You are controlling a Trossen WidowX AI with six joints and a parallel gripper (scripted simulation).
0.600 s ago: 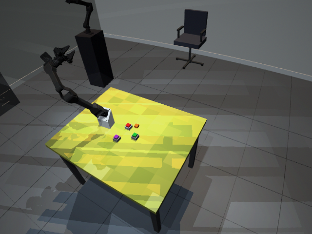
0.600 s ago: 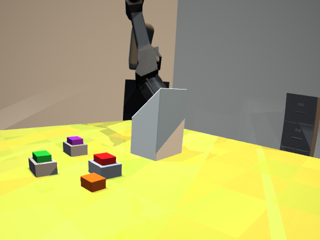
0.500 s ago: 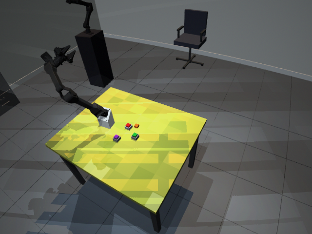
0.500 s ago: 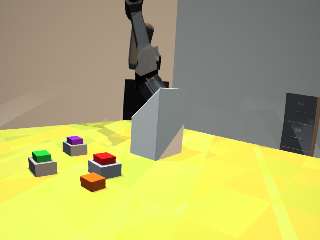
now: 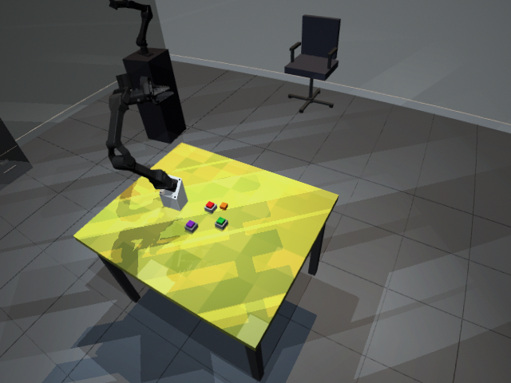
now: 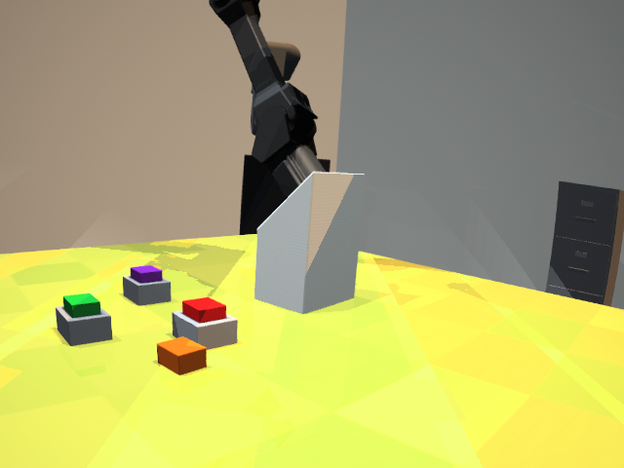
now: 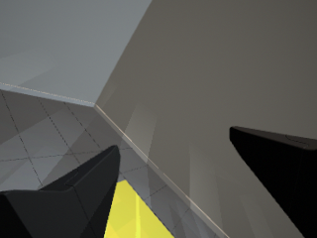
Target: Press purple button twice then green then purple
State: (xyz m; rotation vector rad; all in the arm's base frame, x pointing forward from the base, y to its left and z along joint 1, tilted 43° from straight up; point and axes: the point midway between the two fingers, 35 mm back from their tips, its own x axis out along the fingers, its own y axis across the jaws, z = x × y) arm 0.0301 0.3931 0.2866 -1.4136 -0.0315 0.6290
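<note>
My gripper tip is now 58 cm above the purple button, 23 cm to the left of it and 11 cm short of it. Round my gripper tip: green button: 58 cm below, 24 cm ahead, 16 cm to the right; orange block: 60 cm below, 20 cm ahead, 5 cm to the right; red button: 58 cm below, 14 cm ahead, 8 cm to the right.
</note>
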